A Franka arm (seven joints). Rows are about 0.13 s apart.
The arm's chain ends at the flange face. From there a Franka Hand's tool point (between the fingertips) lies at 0.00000 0.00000 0.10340 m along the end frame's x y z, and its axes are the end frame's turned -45 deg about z.
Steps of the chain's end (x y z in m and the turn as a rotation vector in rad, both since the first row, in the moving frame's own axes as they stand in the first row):
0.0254, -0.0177, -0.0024, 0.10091, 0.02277, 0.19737
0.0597, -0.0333, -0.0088, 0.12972, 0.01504, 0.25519
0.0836, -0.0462, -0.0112, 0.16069, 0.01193, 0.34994
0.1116, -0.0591, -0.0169, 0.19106, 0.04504, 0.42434
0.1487, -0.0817, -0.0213, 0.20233, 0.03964, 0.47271
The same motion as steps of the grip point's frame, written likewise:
0.0400, 0.0007, -0.0030, 0.05525, 0.08745, 0.19737
0.0773, 0.0117, -0.0097, 0.08109, 0.10236, 0.25519
0.1060, 0.0180, -0.0125, 0.10519, 0.12206, 0.34994
0.1396, 0.0304, -0.0189, 0.10325, 0.16695, 0.42434
0.1826, 0.0401, -0.0234, 0.11504, 0.17110, 0.47271

